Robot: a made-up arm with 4 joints.
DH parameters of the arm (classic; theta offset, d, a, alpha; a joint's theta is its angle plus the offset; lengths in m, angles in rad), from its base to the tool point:
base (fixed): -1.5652 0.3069 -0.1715 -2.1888
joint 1: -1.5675 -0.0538 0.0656 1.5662
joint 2: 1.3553 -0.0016 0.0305 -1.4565
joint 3: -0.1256 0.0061 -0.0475 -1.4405
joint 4: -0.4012 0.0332 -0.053 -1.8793
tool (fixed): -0.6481 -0.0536 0 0
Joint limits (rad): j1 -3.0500..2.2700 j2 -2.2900..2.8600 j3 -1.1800..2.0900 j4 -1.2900..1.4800
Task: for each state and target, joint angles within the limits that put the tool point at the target. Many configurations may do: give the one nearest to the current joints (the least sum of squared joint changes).
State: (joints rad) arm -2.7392 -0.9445 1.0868 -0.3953
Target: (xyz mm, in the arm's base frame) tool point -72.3 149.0 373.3
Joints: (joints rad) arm -2.5995 -1.0165 0.6578 -0.6747
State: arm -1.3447 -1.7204 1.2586 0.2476
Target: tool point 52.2 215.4 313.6
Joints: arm -0.7136 -1.7340 0.7163 1.0014
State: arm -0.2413 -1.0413 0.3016 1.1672
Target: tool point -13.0 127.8 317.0
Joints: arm -0.5195 -0.6392 0.0417 0.8353
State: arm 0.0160 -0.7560 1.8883 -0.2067
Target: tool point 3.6 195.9 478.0
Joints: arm 0.6757 -1.0039 2.0486 -1.1087
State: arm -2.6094 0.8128 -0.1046 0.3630
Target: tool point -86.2 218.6 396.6
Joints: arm -2.6234 0.5343 -0.1169 0.6375
